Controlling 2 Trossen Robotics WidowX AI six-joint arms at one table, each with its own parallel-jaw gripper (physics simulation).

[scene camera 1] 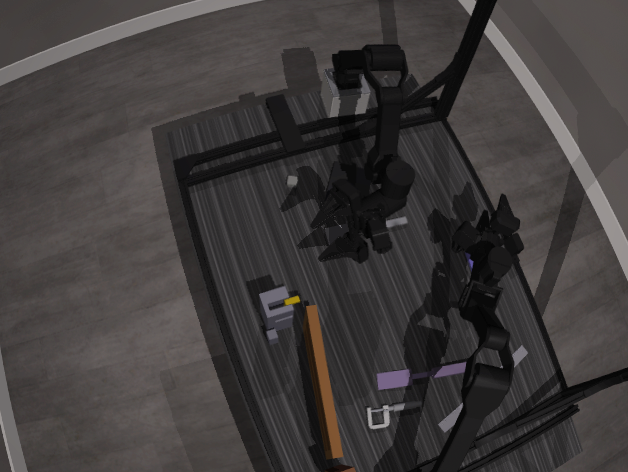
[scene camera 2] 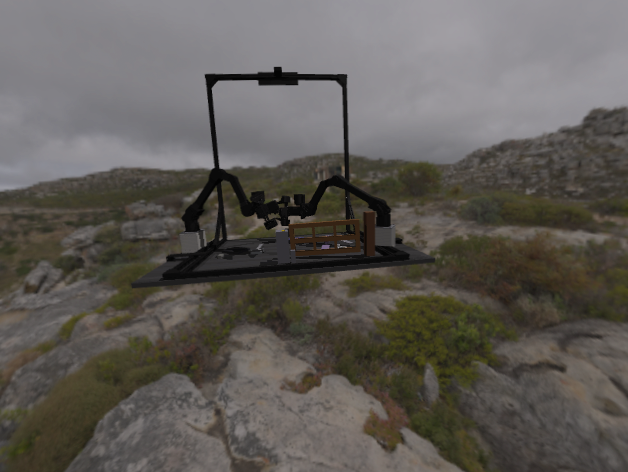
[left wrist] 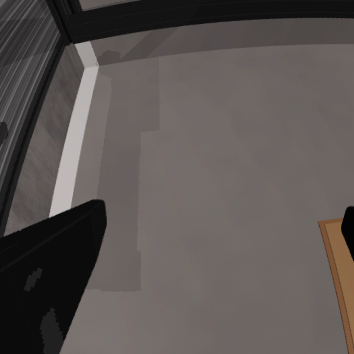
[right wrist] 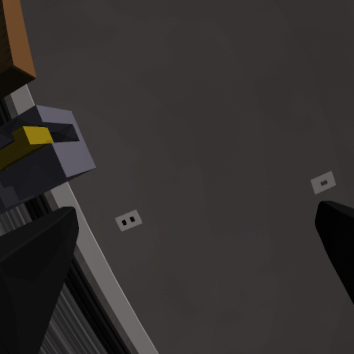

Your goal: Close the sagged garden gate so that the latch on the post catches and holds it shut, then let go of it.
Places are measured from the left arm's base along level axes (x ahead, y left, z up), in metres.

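Pixels of known places: left gripper, fingertip midpoint: [scene camera 1: 494, 202] [left wrist: 228, 215]; right gripper, fingertip midpoint: [scene camera 1: 315, 244] [scene camera 2: 267, 212] [right wrist: 200, 216]; left arm's base, link origin: [scene camera 2: 383, 225]; right arm's base, link origin: [scene camera 1: 347, 80] [scene camera 2: 192, 231].
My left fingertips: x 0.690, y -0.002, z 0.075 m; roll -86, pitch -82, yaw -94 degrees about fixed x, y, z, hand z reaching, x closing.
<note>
Ahead of a thing's pixels: the offset from my left fingertips to its middle. "spot": to the spot under its first point.
The orange-brown gate @(0.311 m left, 0.473 m back, 0.106 m down) [scene camera 1: 322, 385] [scene camera 2: 324, 223] [right wrist: 19, 40] stands with its free end to the right of the grey latch post @(spot: 0.405 m left, 0.330 m back, 0.049 m down) [scene camera 1: 274, 295] [scene camera 2: 282, 247] [right wrist: 77, 160] in scene camera 1, a gap between them. The yellow latch @(0.369 m left, 0.328 m back, 0.077 m down) [scene camera 1: 292, 300] [right wrist: 37, 135] points towards the gate's free end; no gate part shows in the post's slot. The brown hinge post @(spot: 0.186 m left, 0.669 m back, 0.084 m down) [scene camera 2: 369, 233] stands at the gate's other end. My right gripper [scene camera 1: 316, 243] [right wrist: 200, 216] is open and empty, above and apart from the latch post. My left gripper [scene camera 1: 493, 207] [left wrist: 228, 215] is open and empty, away from the gate.
A purple strap-like piece @(spot: 0.107 m left, 0.405 m back, 0.184 m down) [scene camera 1: 393, 379] and a white clamp @(0.079 m left, 0.487 m back, 0.182 m down) [scene camera 1: 386, 417] lie right of the gate in scene camera 1. A small white block @(0.464 m left, 0.007 m back, 0.180 m down) [scene camera 1: 291, 181] lies farther up. Dark frame bars [scene camera 1: 243, 169] edge the table, with an upright [scene camera 2: 346, 126] at a corner.
</note>
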